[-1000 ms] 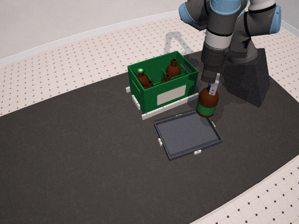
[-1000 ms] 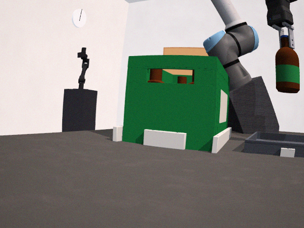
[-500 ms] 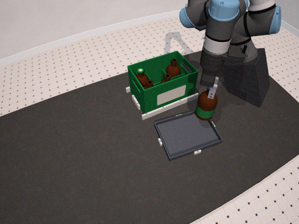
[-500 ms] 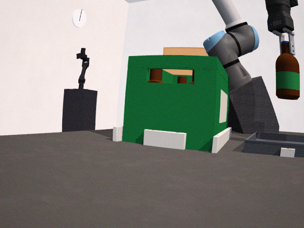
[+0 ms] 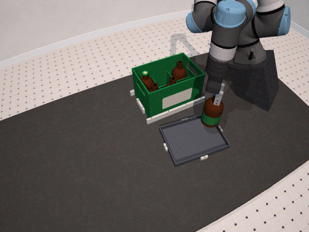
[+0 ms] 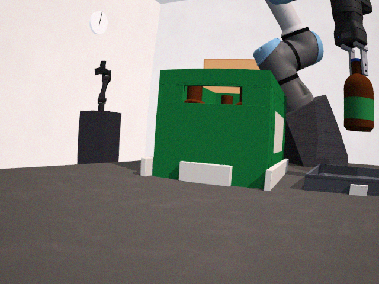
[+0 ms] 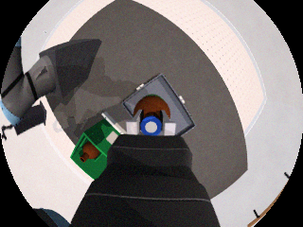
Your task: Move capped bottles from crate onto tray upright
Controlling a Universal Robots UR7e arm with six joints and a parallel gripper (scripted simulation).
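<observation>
Right now my hand is 6 cm above the blue-capped bottle. Also, from my hand: crate: 1 cm ahead, 28 cm to the right, 16 cm below; grey tray: 6 cm ahead, 2 cm to the right, 23 cm below; open bottle: 9 cm behind, 31 cm to the right, 16 cm below.
</observation>
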